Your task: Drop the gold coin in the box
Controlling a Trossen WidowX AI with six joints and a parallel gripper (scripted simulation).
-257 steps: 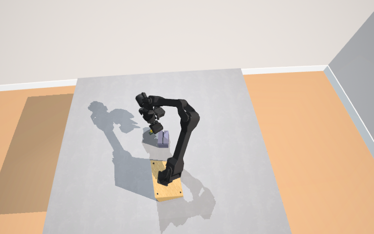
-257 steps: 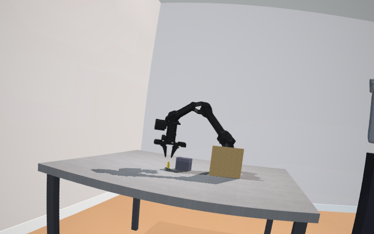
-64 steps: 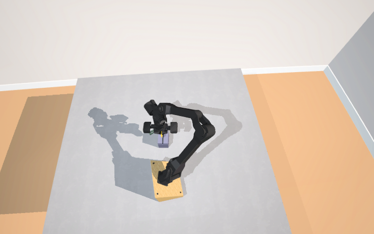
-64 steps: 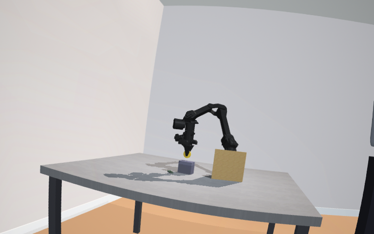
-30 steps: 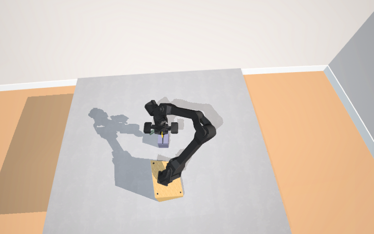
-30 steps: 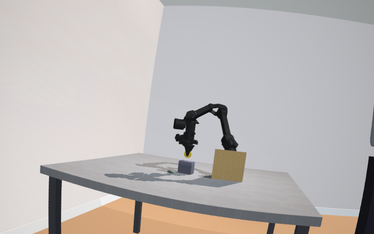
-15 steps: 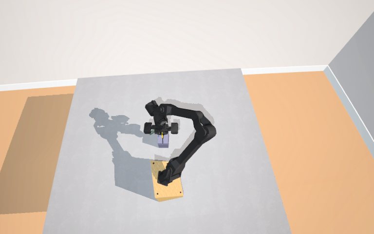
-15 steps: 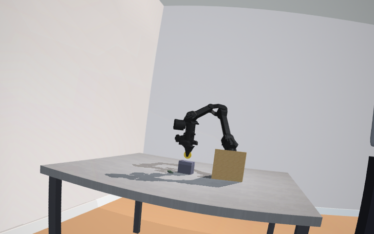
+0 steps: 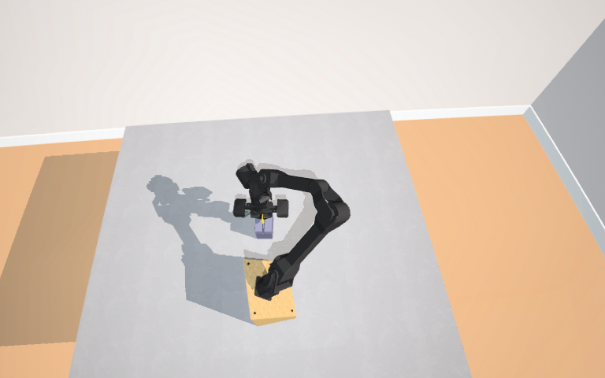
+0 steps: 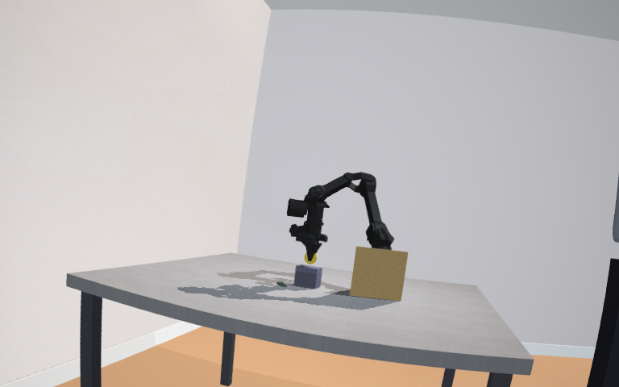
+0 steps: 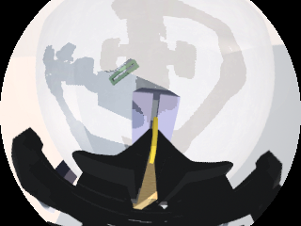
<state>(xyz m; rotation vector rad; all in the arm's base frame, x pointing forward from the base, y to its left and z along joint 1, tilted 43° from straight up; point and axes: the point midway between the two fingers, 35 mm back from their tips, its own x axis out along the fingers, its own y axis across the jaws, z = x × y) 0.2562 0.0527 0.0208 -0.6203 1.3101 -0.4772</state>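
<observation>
Now: the coin 10 mm above my gripper tip.
</observation>
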